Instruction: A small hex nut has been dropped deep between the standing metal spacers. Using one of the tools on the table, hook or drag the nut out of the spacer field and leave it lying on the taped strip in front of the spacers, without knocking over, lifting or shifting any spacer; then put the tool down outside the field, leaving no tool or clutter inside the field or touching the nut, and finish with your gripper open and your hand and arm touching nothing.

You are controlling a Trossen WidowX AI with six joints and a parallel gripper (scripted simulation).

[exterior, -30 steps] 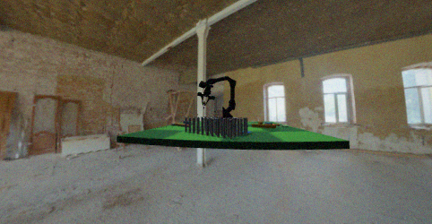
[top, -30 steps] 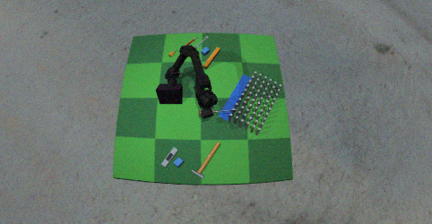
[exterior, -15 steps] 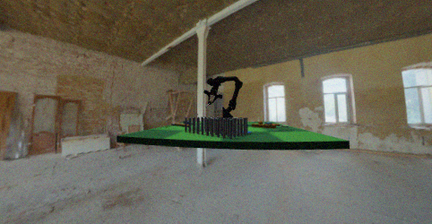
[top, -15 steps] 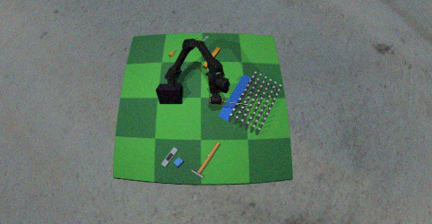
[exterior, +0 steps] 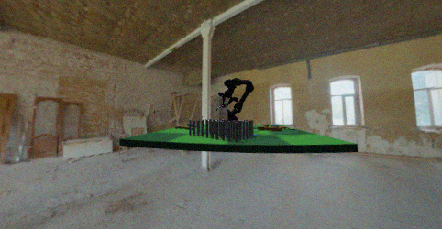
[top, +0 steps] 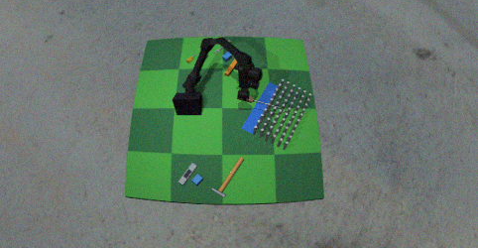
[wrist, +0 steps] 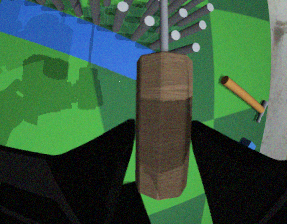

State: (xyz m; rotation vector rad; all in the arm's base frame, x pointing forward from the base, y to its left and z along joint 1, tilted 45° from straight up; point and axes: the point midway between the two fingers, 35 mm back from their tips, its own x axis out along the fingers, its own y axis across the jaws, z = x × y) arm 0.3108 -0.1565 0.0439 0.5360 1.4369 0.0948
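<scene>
Right now the blue taped strip is 230 mm below my gripper tip, 130 mm ahead of it and 60 mm to the left of it. From my gripper tip the other things lie so: orange bar: 410 mm to the left, 220 mm below, 10 mm behind; red stick: 630 mm to the left, 230 mm below, 140 mm behind; grey block: 390 mm behind, 370 mm to the right, 220 mm below.
</scene>
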